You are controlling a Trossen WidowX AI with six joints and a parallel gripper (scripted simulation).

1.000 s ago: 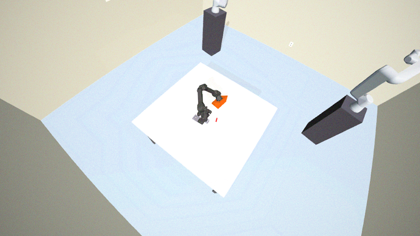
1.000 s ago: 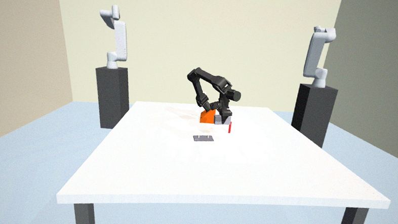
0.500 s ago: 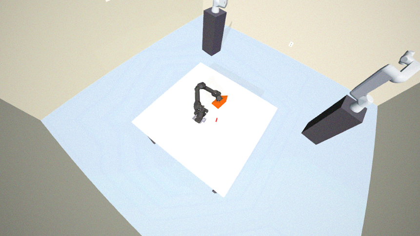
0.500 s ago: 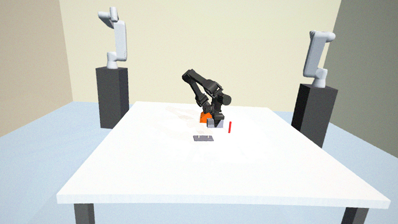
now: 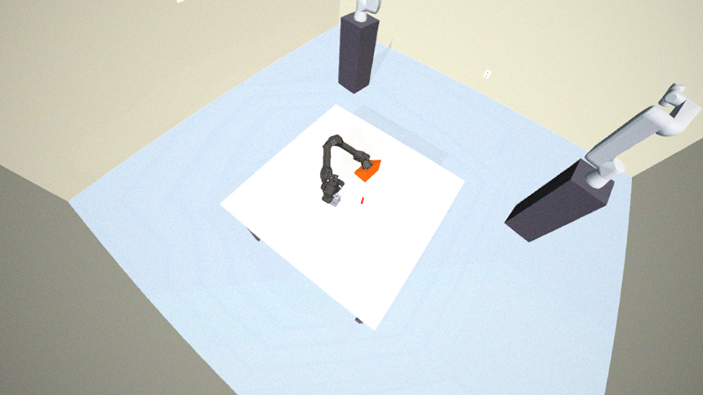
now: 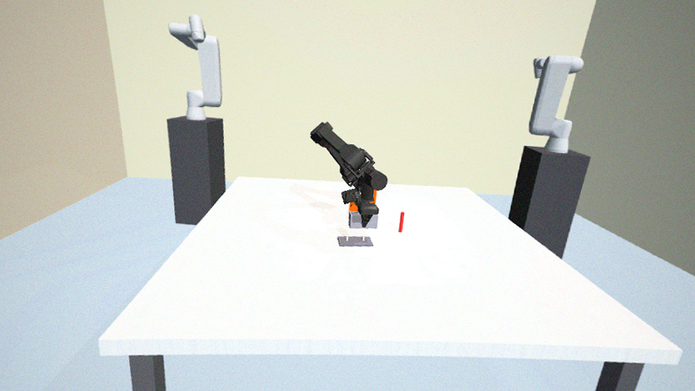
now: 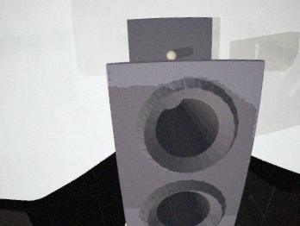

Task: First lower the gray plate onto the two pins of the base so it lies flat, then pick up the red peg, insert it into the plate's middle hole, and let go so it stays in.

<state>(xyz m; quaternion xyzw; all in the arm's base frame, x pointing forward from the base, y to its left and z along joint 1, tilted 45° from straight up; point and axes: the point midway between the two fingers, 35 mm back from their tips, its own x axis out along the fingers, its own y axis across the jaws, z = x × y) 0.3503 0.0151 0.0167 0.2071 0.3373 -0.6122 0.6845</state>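
The gray base is 20 mm to the right of my gripper tip and 60 mm below it. From my gripper tip the other things lie so: red peg 140 mm behind, 150 mm to the left, 30 mm below; gray plate 30 mm above.
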